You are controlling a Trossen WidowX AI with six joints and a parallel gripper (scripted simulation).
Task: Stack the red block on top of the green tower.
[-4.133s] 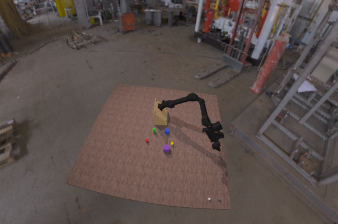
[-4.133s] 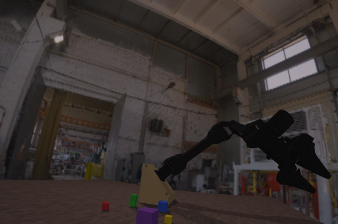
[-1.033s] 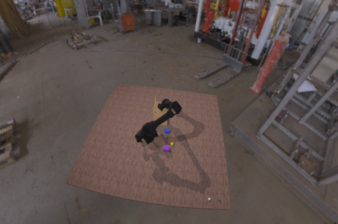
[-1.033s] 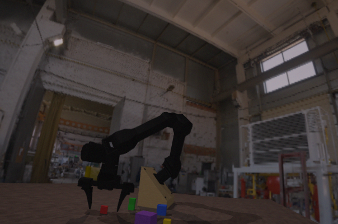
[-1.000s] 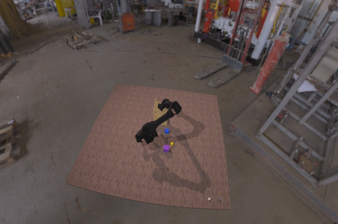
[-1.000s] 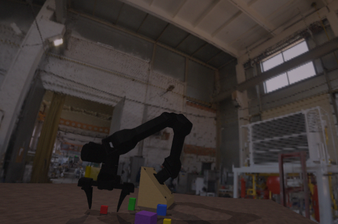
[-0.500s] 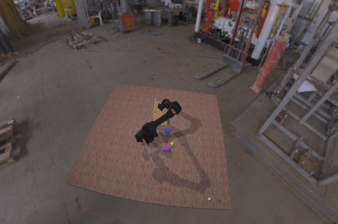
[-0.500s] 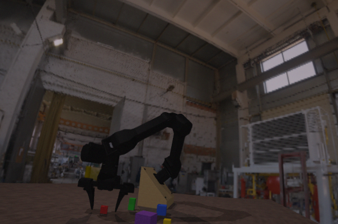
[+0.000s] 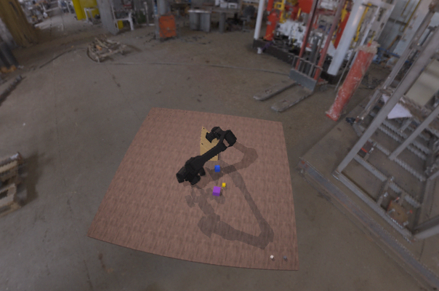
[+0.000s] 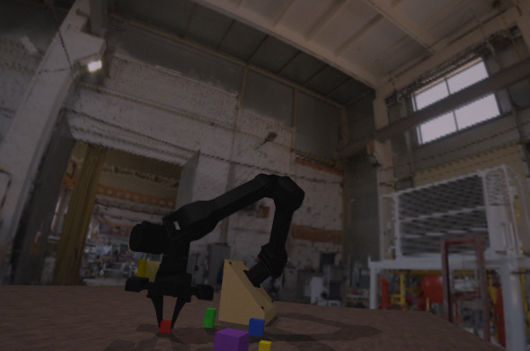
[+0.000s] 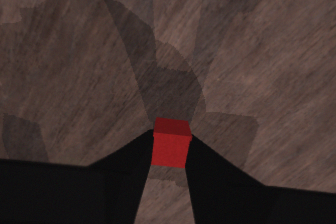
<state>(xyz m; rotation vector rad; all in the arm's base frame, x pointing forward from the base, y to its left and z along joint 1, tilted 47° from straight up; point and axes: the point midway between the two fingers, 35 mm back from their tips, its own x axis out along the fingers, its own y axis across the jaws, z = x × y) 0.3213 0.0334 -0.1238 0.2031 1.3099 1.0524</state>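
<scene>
Now: the blue block 160 mm to the left of my gripper tip, 130 mm behind it and 10 mm above it. Round my gripper tip: purple block: 180 mm to the left, 60 mm ahead, 20 mm above; red block: right at my gripper tip; small yellow block: 220 mm to the left.
</scene>
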